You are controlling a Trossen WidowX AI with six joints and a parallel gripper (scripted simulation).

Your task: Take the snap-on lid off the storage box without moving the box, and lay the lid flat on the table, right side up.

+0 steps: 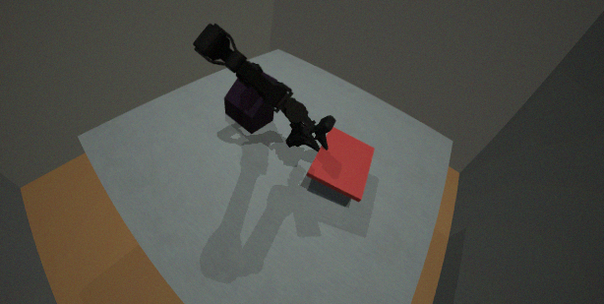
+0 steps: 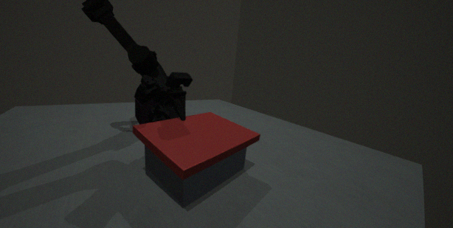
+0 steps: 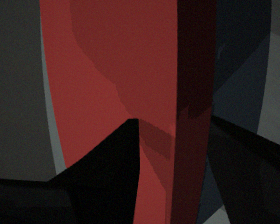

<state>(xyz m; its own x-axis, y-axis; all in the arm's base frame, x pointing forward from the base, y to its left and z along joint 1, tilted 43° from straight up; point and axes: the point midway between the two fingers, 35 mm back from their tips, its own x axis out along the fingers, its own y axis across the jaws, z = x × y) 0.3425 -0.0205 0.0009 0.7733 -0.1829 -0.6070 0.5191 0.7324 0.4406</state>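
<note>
Right now my gripper tip is 7 cm short of the red lid and 3 cm to the right of it. The rest, counted from my gripper tip: storage box: 7 cm ahead, 6 cm below, 3 cm to the left.
</note>
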